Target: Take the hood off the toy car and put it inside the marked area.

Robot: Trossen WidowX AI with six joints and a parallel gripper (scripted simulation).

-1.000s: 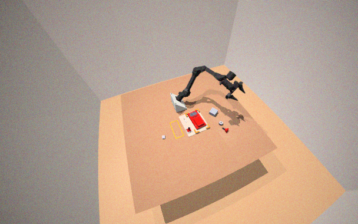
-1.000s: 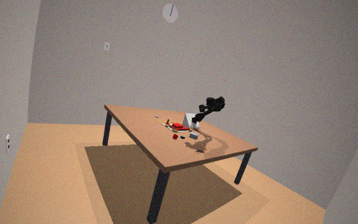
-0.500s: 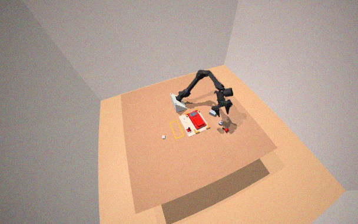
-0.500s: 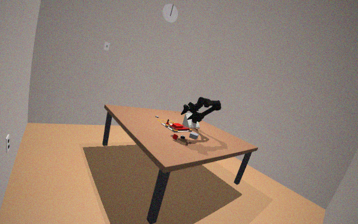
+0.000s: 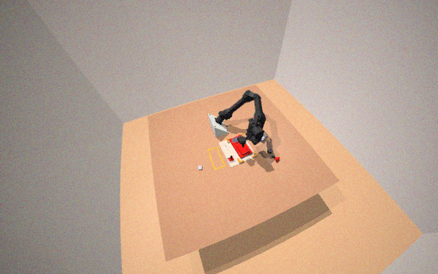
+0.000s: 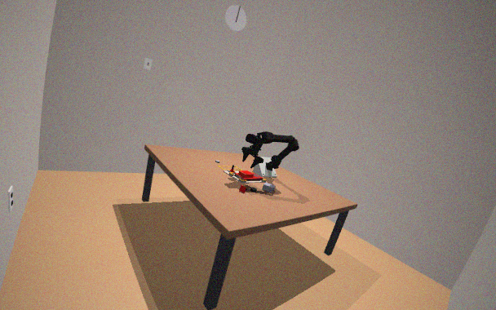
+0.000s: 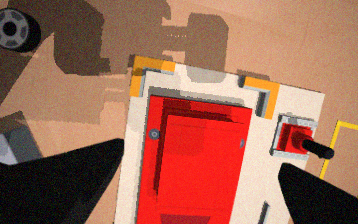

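My gripper tip is now 70 mm above the red hood, 30 mm past it and 20 mm to the left of it. The rest, counted from my gripper tip: grey wheel (190 mm to the left, 100 mm below, 30 mm ahead).
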